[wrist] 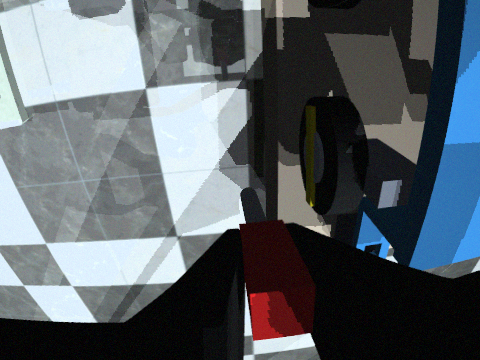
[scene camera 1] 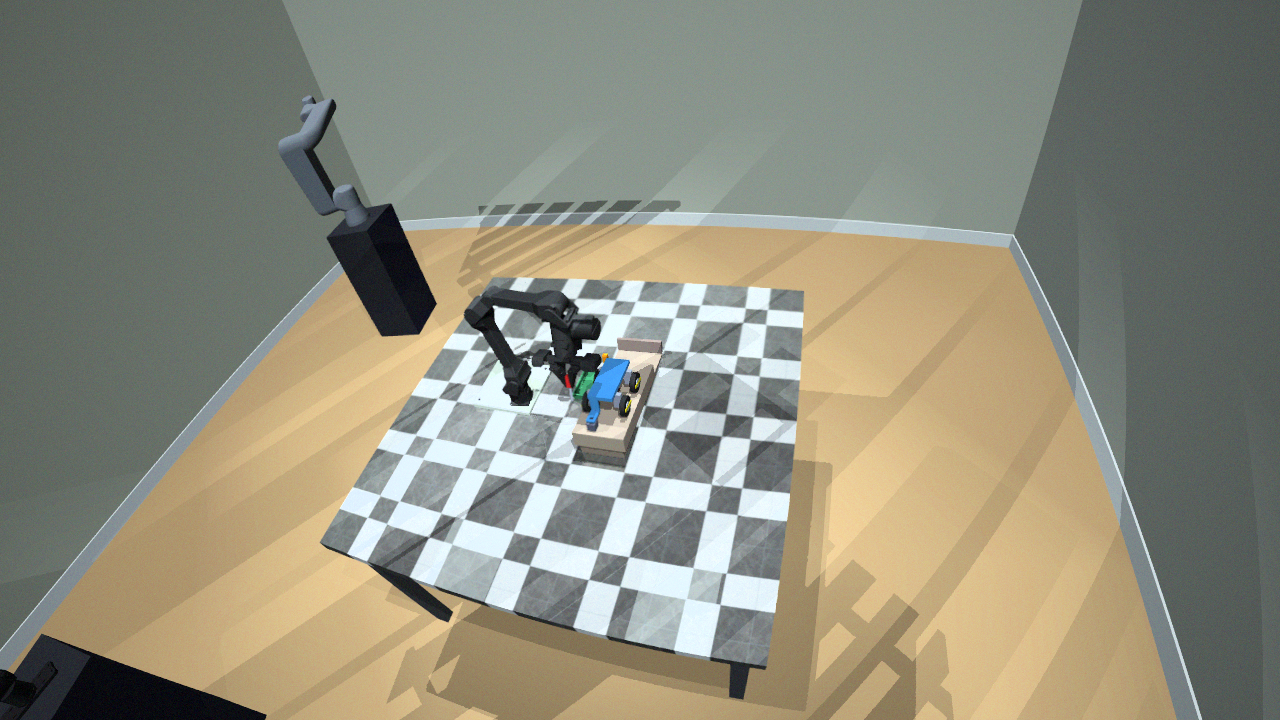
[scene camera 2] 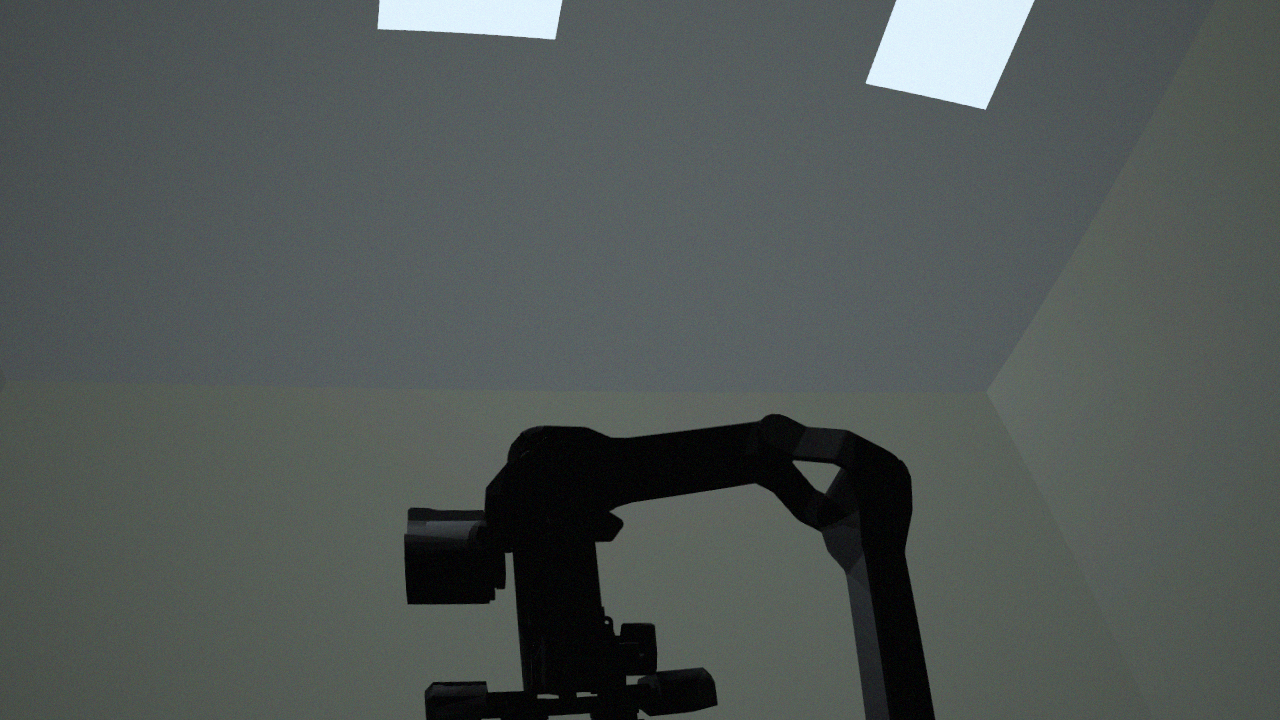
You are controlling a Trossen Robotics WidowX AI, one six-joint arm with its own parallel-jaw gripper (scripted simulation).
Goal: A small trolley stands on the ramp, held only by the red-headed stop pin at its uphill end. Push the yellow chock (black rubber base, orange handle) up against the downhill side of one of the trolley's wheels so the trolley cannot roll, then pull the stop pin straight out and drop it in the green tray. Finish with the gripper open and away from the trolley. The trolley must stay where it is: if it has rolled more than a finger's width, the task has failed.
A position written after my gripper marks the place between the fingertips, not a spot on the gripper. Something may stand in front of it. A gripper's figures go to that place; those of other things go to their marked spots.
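My gripper (wrist: 260, 238), 10 cm from the lens. Red-headed stop pin (wrist: 281, 294), 6 cm from the lens.
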